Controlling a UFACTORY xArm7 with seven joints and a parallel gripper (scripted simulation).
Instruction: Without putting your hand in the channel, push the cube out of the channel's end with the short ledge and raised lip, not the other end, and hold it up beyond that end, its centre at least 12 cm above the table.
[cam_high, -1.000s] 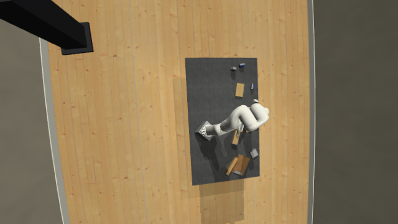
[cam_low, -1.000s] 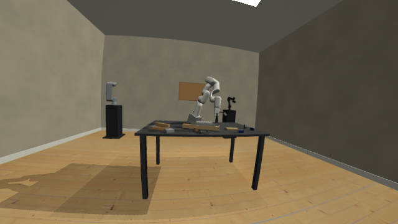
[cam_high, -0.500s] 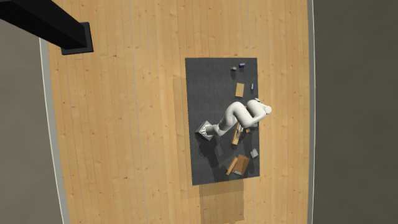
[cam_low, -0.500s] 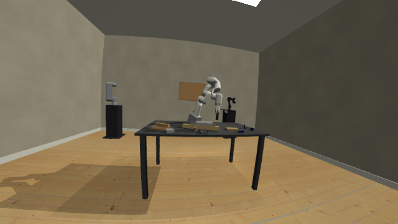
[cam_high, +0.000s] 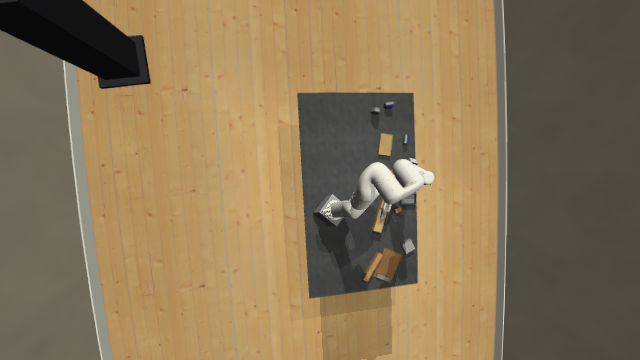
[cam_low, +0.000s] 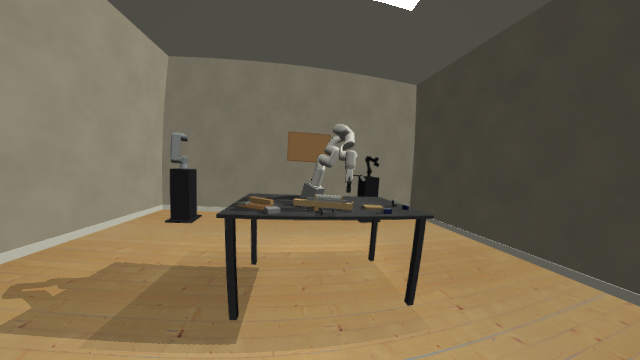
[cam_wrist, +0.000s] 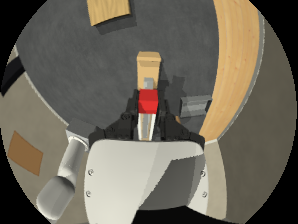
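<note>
My gripper is now 1 cm above the red cube. Also, from my hand: flat wooden plate: 1 cm behind, 23 cm to the left, 14 cm below; wooden channel: 6 cm behind, 14 cm to the right, 9 cm below; grey tray: 12 cm ahead, 19 cm to the right, 14 cm below.
</note>
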